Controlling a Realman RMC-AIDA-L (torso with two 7-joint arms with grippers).
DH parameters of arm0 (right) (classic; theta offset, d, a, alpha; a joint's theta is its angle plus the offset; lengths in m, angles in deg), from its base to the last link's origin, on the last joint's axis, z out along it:
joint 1: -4.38 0.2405 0 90
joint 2: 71.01 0 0 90
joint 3: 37.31 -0.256 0 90
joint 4: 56.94 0 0 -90
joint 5: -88.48 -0.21 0 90
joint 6: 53.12 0 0 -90
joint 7: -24.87 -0.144 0 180
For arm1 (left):
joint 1: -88.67 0.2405 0 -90
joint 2: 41.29 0 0 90
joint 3: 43.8 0.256 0 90
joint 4: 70.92 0 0 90
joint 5: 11.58 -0.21 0 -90
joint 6: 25.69 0 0 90
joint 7: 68.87 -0.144 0 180
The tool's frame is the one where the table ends.
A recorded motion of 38 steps. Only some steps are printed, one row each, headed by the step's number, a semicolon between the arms.
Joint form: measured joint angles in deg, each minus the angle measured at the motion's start. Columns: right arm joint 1, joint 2, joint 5, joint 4, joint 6, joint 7, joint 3; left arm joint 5, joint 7, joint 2, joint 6, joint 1, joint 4, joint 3.
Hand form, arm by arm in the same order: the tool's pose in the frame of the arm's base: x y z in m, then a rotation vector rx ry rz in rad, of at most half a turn. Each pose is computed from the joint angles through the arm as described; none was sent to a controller.
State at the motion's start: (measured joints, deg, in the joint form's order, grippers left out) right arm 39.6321 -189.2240 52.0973 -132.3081 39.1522 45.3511 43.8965; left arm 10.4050 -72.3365 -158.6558 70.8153 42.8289 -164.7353 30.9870
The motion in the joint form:
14: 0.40 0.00 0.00 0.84 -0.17 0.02 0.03; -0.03 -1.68 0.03 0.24 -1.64 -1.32 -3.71
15: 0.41 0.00 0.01 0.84 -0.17 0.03 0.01; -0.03 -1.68 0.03 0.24 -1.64 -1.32 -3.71
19: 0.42 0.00 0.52 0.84 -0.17 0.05 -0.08; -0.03 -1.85 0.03 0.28 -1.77 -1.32 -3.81
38: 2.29 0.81 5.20 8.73 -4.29 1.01 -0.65; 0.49 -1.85 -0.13 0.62 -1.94 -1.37 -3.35
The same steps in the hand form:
14: 0.1763 0.3448 -0.0111 -2.5483 1.2447 -0.4718; -0.0723 0.3903 0.0841 -2.1842 -1.0452 0.1493
15: 0.1762 0.3449 -0.0111 -2.5482 1.2444 -0.4716; -0.0723 0.3903 0.0841 -2.1842 -1.0452 0.1493
19: 0.1773 0.3454 -0.0103 -2.5408 1.2419 -0.4783; -0.0716 0.3905 0.0844 -2.1861 -1.0413 0.1489
38: 0.2051 0.3579 -0.0122 -2.4469 1.2636 -0.5738; -0.0690 0.3888 0.0811 -2.2043 -1.0365 0.1542

